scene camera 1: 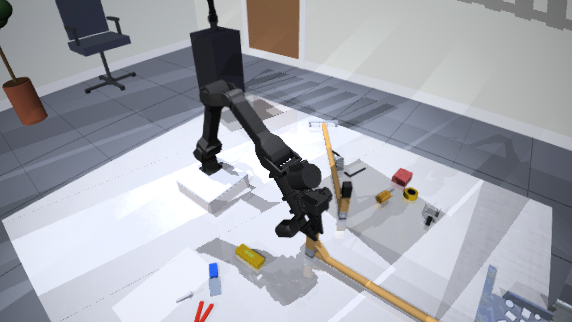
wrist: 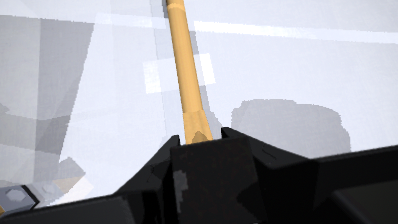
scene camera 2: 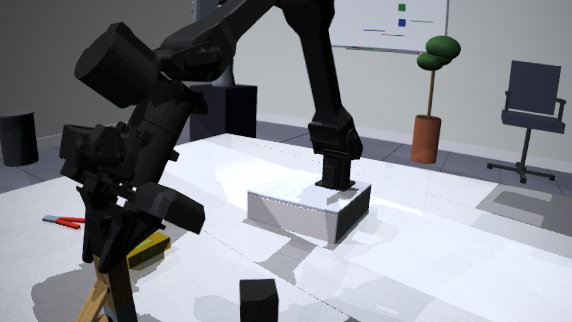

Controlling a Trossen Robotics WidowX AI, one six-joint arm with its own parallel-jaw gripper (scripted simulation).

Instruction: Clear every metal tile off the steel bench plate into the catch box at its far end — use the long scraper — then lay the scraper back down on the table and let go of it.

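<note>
Scene camera 1 has a wooden scraper [scene camera 1: 343,196] in it, and my gripper [scene camera 1: 319,237] as well. If you go to scene camera 2, there's my gripper [scene camera 2: 93,267] again. And the wrist view gives me my gripper [wrist: 200,137] along with a wooden scraper [wrist: 208,174].
</note>
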